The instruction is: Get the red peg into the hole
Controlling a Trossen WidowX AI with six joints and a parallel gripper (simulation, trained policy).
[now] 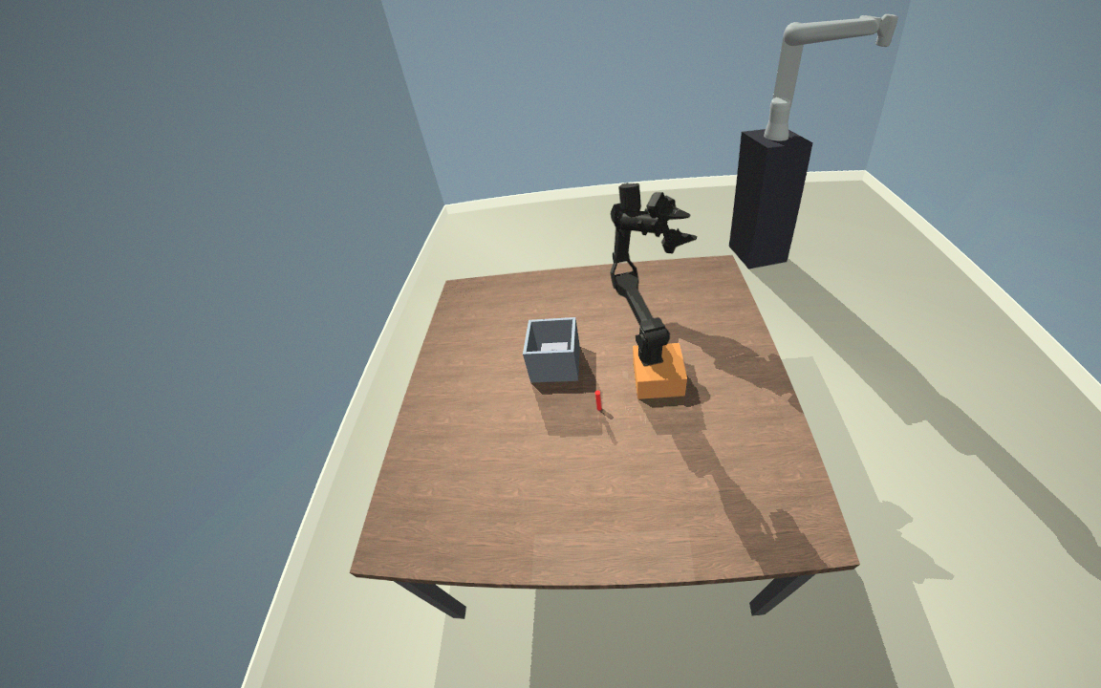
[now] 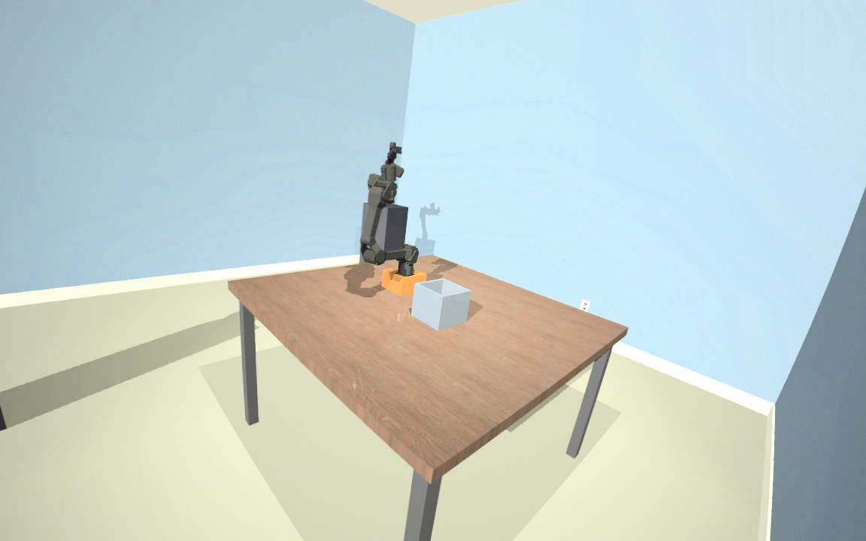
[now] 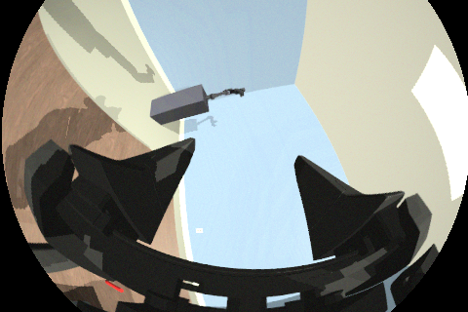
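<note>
Now: the red peg 320 mm ahead of my gripper tip, 130 mm to the left of it and 460 mm below it. Round my gripper tip: pale plate 420 mm ahead, 100 mm to the right, 450 mm below.
</note>
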